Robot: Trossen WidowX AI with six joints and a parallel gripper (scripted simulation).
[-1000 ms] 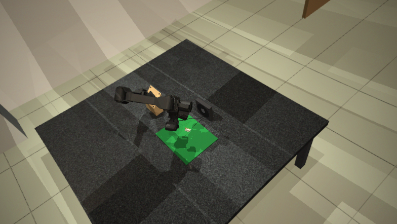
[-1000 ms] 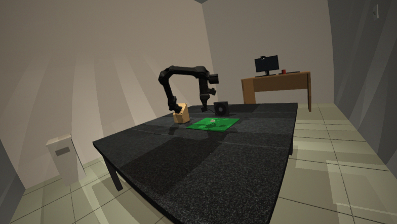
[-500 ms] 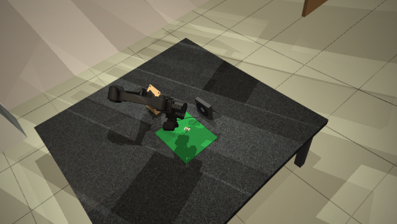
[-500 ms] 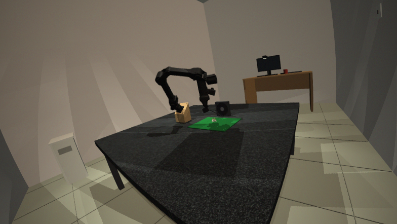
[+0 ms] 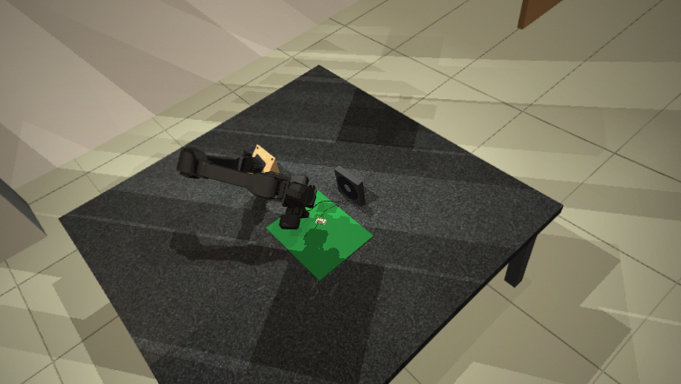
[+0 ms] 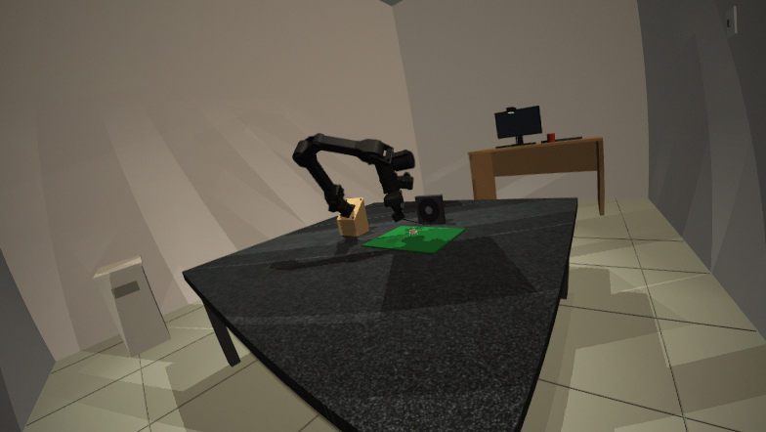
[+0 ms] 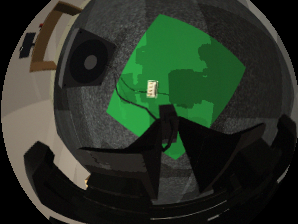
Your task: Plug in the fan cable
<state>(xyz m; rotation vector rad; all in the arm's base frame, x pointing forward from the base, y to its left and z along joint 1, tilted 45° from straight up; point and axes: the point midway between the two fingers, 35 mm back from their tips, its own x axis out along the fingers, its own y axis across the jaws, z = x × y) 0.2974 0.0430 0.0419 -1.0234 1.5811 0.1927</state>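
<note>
The green board lies 3 cm ahead of my gripper tip, 2 cm to the left of it and 11 cm below it. The rest, counted from my gripper tip: dark fan plug 1 cm behind, 1 cm below; then black fan 2 cm behind, 20 cm to the left, 4 cm below.
</note>
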